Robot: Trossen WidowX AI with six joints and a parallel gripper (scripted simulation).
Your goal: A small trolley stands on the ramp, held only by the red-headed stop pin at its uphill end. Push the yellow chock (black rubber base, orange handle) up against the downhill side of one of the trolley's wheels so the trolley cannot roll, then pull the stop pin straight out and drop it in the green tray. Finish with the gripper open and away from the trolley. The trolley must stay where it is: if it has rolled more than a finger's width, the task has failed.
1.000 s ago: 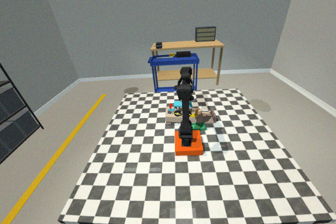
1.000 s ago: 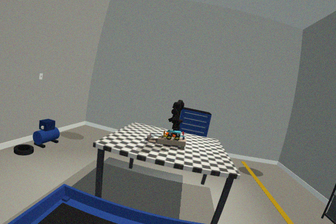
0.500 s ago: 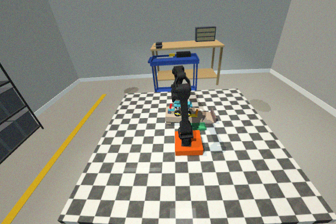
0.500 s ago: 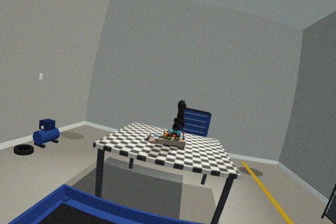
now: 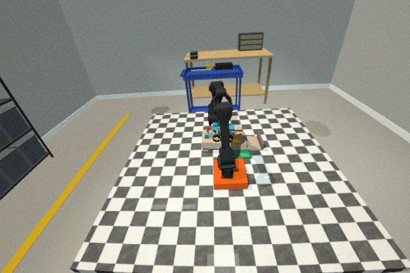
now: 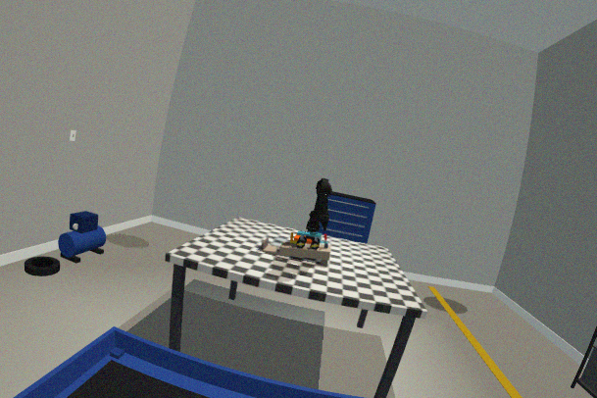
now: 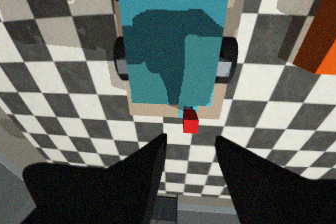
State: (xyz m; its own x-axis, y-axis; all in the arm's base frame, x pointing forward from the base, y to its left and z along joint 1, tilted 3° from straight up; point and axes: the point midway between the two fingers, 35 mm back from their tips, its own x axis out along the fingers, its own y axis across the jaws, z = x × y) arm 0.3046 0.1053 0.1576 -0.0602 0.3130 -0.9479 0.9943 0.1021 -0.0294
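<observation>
Right now the red-headed stop pin is 2 cm to the left of my gripper tip and 6 cm below it. Round my gripper tip: yellow chock 2 cm behind, 17 cm to the right, 10 cm below; tan ramp 3 cm ahead, 8 cm to the right, 14 cm below; cyan trolley 3 cm ahead, 8 cm to the right, 8 cm below.
</observation>
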